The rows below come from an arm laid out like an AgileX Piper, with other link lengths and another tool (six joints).
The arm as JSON. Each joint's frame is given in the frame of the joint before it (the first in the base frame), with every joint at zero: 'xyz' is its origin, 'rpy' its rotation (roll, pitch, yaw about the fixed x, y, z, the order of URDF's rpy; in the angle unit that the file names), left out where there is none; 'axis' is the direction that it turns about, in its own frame. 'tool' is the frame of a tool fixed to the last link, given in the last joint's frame.
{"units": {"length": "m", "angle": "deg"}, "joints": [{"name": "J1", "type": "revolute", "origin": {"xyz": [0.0, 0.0, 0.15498]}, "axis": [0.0, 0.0, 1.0]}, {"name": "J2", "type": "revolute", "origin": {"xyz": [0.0, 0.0, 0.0], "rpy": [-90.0, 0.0, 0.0]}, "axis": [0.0, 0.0, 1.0]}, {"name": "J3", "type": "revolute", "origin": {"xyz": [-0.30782, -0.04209, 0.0]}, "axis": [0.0, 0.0, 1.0]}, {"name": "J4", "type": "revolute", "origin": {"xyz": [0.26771, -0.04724, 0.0], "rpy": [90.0, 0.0, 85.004]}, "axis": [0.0, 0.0, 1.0]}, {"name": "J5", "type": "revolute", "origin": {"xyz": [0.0, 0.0, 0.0], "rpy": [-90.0, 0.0, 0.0]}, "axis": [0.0, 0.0, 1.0]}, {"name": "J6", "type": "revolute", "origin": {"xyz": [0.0, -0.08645, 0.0], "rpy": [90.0, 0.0, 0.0]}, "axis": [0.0, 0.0, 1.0]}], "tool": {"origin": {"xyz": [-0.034, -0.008, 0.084], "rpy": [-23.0, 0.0, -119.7]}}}
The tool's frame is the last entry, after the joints.
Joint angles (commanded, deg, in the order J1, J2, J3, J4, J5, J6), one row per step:
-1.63 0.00 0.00 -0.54 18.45 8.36
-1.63 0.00 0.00 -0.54 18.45 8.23
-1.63 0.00 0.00 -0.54 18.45 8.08
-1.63 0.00 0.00 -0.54 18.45 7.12
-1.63 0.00 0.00 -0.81 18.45 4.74
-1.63 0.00 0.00 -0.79 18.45 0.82
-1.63 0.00 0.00 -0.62 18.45 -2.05
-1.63 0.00 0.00 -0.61 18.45 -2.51
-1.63 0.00 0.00 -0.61 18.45 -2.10
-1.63 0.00 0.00 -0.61 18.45 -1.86
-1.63 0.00 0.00 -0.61 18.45 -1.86
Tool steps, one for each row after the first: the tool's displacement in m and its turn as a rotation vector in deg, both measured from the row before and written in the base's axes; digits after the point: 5 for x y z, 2 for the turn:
0.00001 0.00007 0.00003 -0.13 0.00 0.03
0.00001 0.00009 0.00003 -0.15 0.00 0.03
0.00006 0.00055 0.00020 -0.93 0.03 0.22
0.00014 0.00127 0.00050 -2.58 0.08 0.53
0.00022 0.00231 0.00061 -3.79 0.13 0.91
0.00014 0.00177 0.00033 -2.62 0.09 0.68
0.00002 0.00028 0.00005 -0.44 0.01 0.11
-0.00002 -0.00025 -0.00004 0.40 -0.01 -0.10
-0.00001 -0.00014 -0.00003 0.23 -0.01 -0.06
0.00000 0.00000 0.00000 0.00 0.00 0.00

